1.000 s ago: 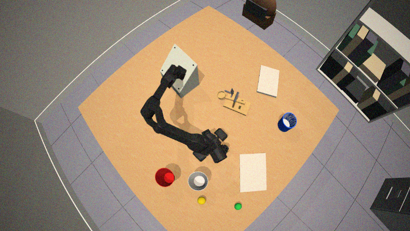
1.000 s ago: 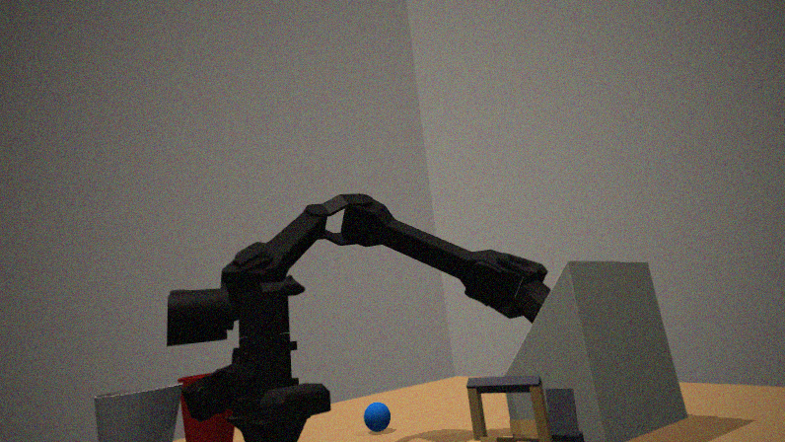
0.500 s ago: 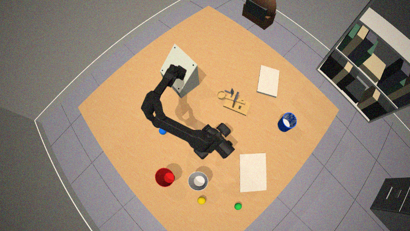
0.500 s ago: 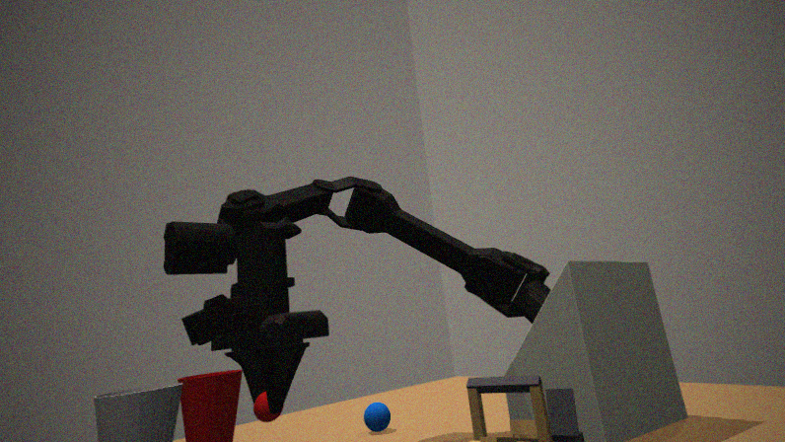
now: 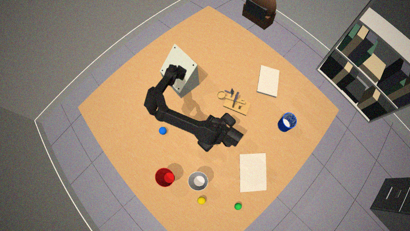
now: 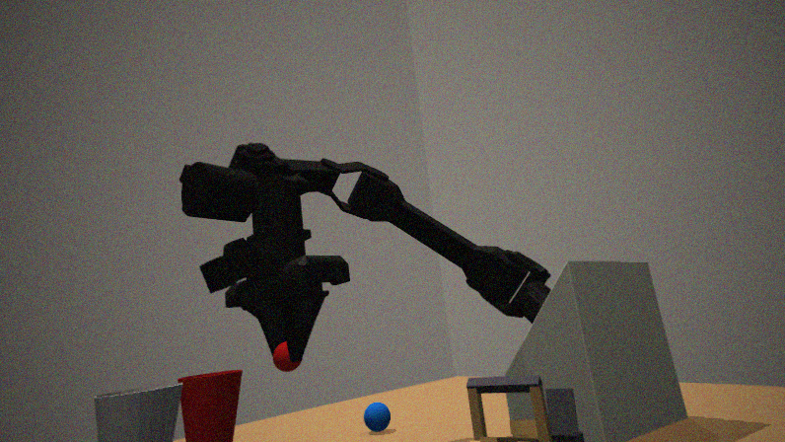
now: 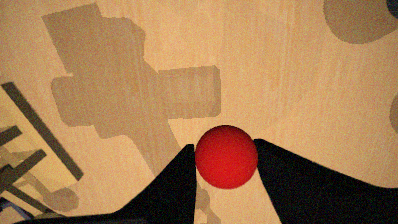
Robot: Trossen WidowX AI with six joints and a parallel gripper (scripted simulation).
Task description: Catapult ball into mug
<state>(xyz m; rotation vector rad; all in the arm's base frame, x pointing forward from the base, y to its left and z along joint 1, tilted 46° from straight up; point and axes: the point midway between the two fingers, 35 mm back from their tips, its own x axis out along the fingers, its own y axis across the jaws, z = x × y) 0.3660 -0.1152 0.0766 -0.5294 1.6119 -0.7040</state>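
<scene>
Right now my gripper tip is 260 mm to the right of the dark grey lever, 110 mm past it and 80 mm above it. Round my gripper tip: grey cup (220 mm to the right, 100 mm below, 80 mm ahead); then wooden catapult (240 mm to the left, 80 mm below, 80 mm behind); then red ball (10 mm above).
</scene>
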